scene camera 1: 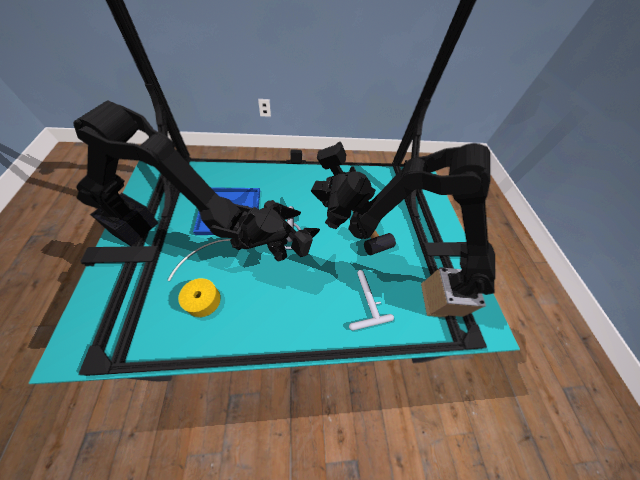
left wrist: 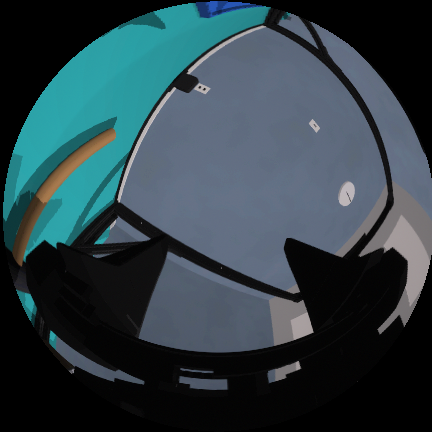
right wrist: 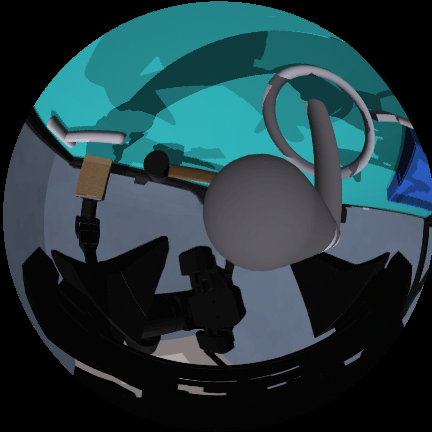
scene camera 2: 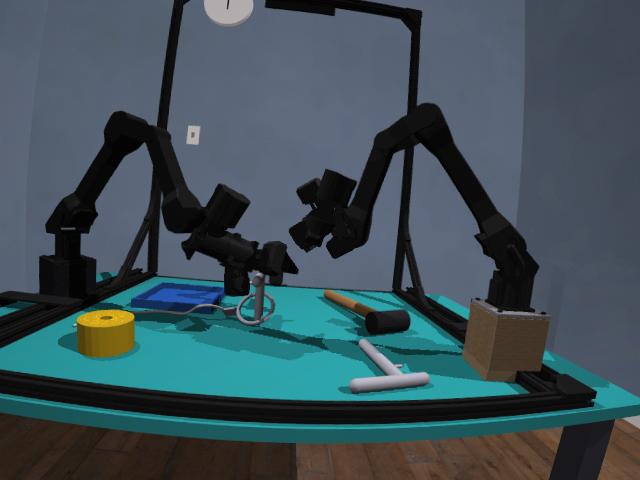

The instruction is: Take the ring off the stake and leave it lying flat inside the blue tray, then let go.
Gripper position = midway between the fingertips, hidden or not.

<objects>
My left gripper (scene camera 1: 346, 155) is open, with nothing in its grasp. Also in view: a hammer (scene camera 2: 377, 322). A yellow spool (scene camera 2: 105, 333) rests on the table.
</objects>
